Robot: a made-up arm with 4 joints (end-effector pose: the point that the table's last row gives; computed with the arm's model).
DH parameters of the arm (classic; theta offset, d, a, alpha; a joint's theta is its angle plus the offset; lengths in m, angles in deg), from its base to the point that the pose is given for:
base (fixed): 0 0.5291 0.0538 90
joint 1: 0 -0.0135 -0.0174 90
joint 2: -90 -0.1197 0.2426 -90
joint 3: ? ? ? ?
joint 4: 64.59 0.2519 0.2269 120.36
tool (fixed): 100.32 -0.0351 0 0
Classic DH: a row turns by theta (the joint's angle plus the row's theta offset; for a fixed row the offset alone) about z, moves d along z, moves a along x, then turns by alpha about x.
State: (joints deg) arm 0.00 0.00 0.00 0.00
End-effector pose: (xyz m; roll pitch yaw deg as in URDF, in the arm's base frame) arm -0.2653 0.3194 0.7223 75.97 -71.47 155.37
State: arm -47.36 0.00 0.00 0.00
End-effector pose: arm -0.0202 0.3194 0.8947 -140.24 -58.74 14.79
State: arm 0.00 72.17 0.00 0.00
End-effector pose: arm 0.2353 0.3944 0.7223 75.97 -71.47 83.20
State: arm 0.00 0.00 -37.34 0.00
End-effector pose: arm -0.2653 0.3510 0.6688 124.20 -42.34 113.01
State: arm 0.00 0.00 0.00 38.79
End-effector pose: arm -0.2621 0.1718 0.6858 116.34 -51.57 147.42
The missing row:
joint 3: 14.93 0.0407 0.0101 -131.98
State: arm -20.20 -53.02 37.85 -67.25
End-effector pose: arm -0.0818 0.0331 1.0293 -99.98 -11.02 -45.15
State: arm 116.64 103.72 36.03 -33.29
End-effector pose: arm -0.3830 0.1865 0.6604 -115.93 61.13 134.92
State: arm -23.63 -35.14 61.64 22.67
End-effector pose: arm -0.2472 -0.0059 0.7937 -30.35 -36.08 -69.53
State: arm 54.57 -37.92 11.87 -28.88
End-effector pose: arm -0.4326 0.1378 0.3362 49.93 -34.94 -153.94
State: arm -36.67 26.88 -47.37 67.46
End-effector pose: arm 0.0937 0.2676 0.8652 -145.39 -18.92 100.49
